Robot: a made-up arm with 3 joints. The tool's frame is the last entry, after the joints.
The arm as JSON. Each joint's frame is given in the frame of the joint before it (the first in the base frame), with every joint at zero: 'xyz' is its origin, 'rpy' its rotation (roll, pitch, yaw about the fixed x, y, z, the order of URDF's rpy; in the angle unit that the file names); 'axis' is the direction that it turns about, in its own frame. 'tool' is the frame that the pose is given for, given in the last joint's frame.
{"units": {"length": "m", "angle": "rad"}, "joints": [
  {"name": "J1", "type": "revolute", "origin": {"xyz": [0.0, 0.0, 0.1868], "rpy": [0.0, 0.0, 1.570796]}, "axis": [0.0, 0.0, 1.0]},
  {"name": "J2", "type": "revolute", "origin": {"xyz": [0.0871, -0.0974, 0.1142], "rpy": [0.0, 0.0, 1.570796]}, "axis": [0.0, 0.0, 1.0]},
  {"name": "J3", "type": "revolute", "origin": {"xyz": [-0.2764, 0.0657, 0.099], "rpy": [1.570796, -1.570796, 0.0]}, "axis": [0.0, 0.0, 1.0]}
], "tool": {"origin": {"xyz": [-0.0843, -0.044, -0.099], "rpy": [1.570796, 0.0, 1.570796]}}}
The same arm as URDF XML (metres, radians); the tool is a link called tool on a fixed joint. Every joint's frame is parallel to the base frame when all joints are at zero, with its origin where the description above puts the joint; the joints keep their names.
<robot name="arm">
  <link name="base_link"/>
  <link name="link1"/>
  <link name="link2"/>
  <link name="link3"/>
  <link name="tool"/>
  <joint name="J1" type="continuous">
    <parent link="base_link"/>
    <child link="link1"/>
    <origin xyz="0 0 0.1868"/>
    <axis xyz="0 0 1"/>
  </joint>
  <joint name="J2" type="continuous">
    <parent link="link1"/>
    <child link="link2"/>
    <origin xyz="0.0974 0.0871 0.1142"/>
    <axis xyz="0 0 1"/>
  </joint>
  <joint name="J3" type="continuous">
    <parent link="link2"/>
    <child link="link3"/>
    <origin xyz="0.2764 -0.0657 0.099"/>
    <axis xyz="0 1 0"/>
  </joint>
  <joint name="tool_fixed" type="fixed">
    <parent link="link3"/>
    <child link="tool"/>
    <origin xyz="-0.044 -0.099 -0.0843" rpy="0 0 0"/>
  </joint>
</robot>

